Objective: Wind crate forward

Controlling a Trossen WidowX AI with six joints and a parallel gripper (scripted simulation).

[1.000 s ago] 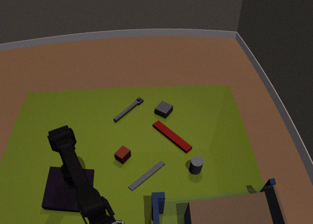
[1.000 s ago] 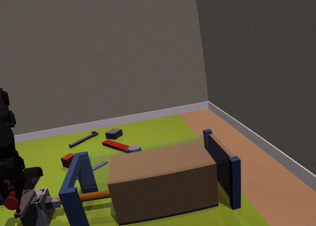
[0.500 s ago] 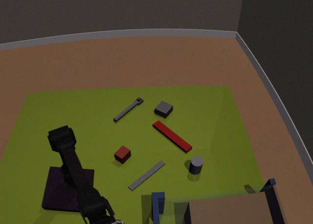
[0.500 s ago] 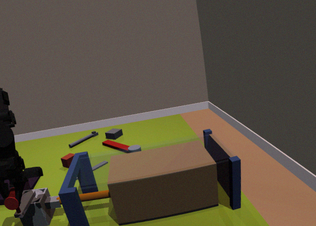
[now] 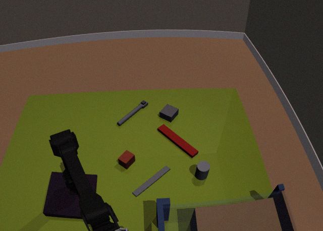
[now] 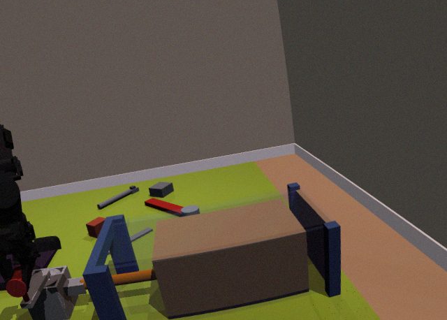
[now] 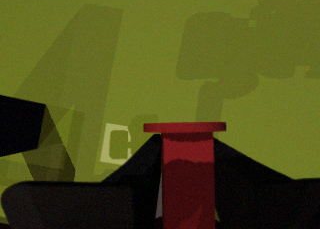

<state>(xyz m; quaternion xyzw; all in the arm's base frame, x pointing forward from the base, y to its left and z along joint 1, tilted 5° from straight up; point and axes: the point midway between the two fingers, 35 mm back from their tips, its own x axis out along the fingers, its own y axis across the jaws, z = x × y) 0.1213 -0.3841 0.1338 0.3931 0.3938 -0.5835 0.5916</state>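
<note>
The winch handle lies 6 cm to the left of my gripper tip and 3 cm below it. Round my gripper tip: red crank grip: 2 cm to the left; then blue steel frame: 17 cm ahead, 10 cm to the left, 2 cm below; then grey winch: 11 cm to the left, 10 cm below.
</note>
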